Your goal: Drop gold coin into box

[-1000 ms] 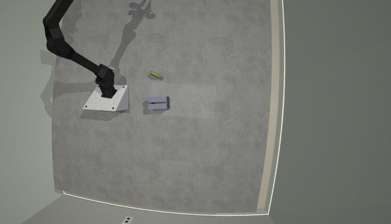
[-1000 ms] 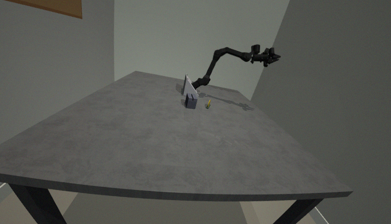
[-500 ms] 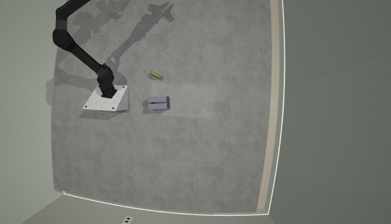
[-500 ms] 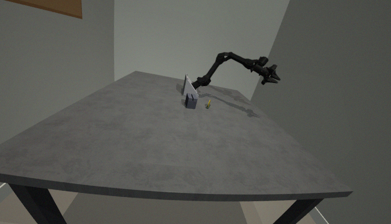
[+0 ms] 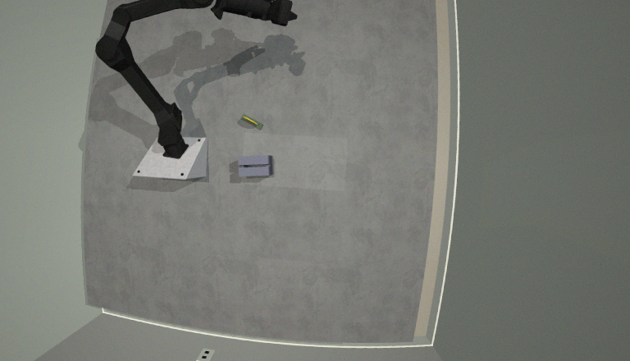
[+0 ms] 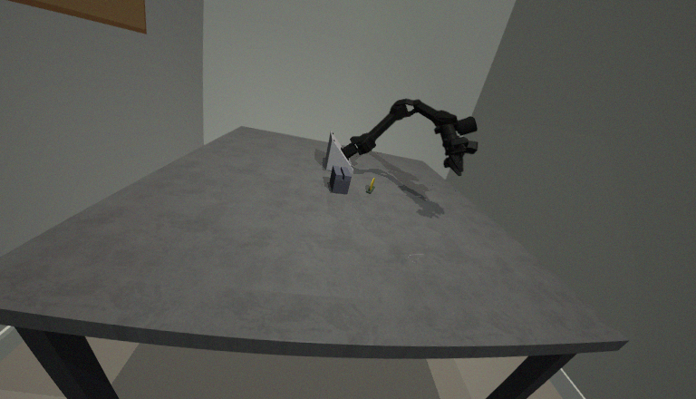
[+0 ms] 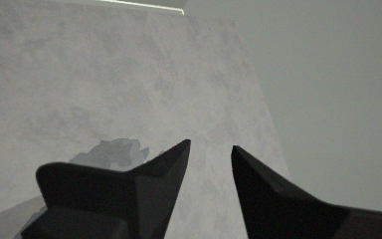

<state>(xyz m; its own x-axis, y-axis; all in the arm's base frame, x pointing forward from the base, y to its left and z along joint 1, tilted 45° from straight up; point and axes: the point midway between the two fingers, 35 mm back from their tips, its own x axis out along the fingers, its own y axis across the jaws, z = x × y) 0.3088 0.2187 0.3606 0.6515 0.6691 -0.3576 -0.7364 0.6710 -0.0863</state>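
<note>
My gripper tip is 100 mm past the gold coin, 290 mm to the left of it and 150 mm above it.
</note>
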